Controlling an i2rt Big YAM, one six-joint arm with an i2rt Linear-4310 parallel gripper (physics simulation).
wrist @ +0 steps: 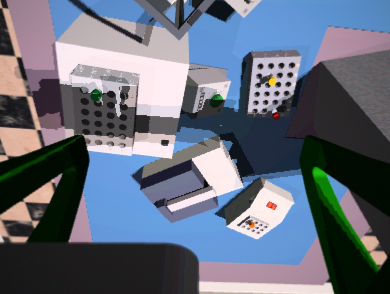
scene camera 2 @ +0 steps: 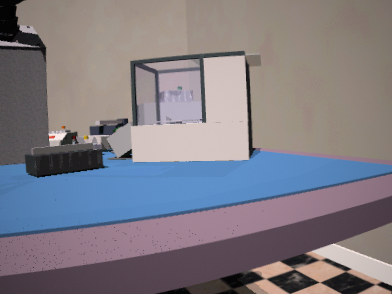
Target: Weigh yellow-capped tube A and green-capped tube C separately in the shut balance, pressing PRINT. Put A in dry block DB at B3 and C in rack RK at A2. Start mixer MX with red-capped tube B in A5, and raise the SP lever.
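Frame: origin at the arm's base, x down, y ahead, z right, level; centimetres.
Seen in the pictures: gripper, fingertip midpoint: (wrist: 194,147); arm's base, link origin: (scene camera 2: 0,33).
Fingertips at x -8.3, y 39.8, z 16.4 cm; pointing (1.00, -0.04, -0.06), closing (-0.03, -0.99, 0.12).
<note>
Pixels of each thing's top centre, then the offset from my fingertips to it. "spot": a spot on its surface instead.
- Yellow-capped tube A, top centre: (wrist: 272,82) (scene camera 2: 85,135) dx +37.9, dy -16.9, dz -14.5 cm
- white perforated rack, top centre: (wrist: 272,89) dx +40.2, dy -18.3, dz -17.2 cm
- red-capped tube, top centre: (wrist: 276,117) (scene camera 2: 73,136) dx +37.9, dy -20.0, dz -21.7 cm
- large white machine, top centre: (wrist: 148,125) (scene camera 2: 152,92) dx +26.2, dy +3.9, dz -18.1 cm
- balance, surface spot: (scene camera 2: 190,143) spot: dx +39.7, dy +0.7, dz +17.9 cm
- white block device, top centre: (wrist: 261,221) (scene camera 2: 56,131) dx +36.3, dy -25.3, dz -52.5 cm
- orange-capped tube, top centre: (wrist: 252,226) dx +34.6, dy -22.4, dz -52.5 cm
- grey-and-white device, surface spot: (wrist: 217,165) spot: dx +38.7, dy -11.0, dz -36.5 cm
- small box, surface spot: (wrist: 207,82) spot: dx +36.3, dy -5.2, dz -15.2 cm
- green knob, top centre: (wrist: 216,103) dx +35.8, dy -7.3, dz -18.8 cm
- black rack, top centre: (scene camera 2: 63,145) dx +38.5, dy -23.7, dz +16.1 cm
My gripper (wrist: 194,147) is open and empty, high above the table. Yellow-capped tube A (wrist: 272,81) (scene camera 2: 86,137) stands in a white perforated rack (wrist: 252,82). A red-capped tube (wrist: 276,115) (scene camera 2: 74,139) is at the rack's lower edge in the wrist view. Green-capped tube C (wrist: 96,95) (scene camera 2: 179,88) stands in the holed block of the large white machine (wrist: 155,97). The balance (scene camera 2: 190,143) has glass panes above a white base; its dark frame corner (wrist: 181,34) shows at the wrist view's top. Whether it is fully shut I cannot tell.
A white block device (wrist: 270,206) with red digits holds an orange-capped tube (wrist: 252,225). A grey-and-white device (wrist: 217,165) lies left of it. A small box (wrist: 207,82) bears a green knob (wrist: 216,100). A black rack (scene camera 2: 65,162) and tall grey block (scene camera 2: 22,100) (wrist: 357,105) stand nearby.
</note>
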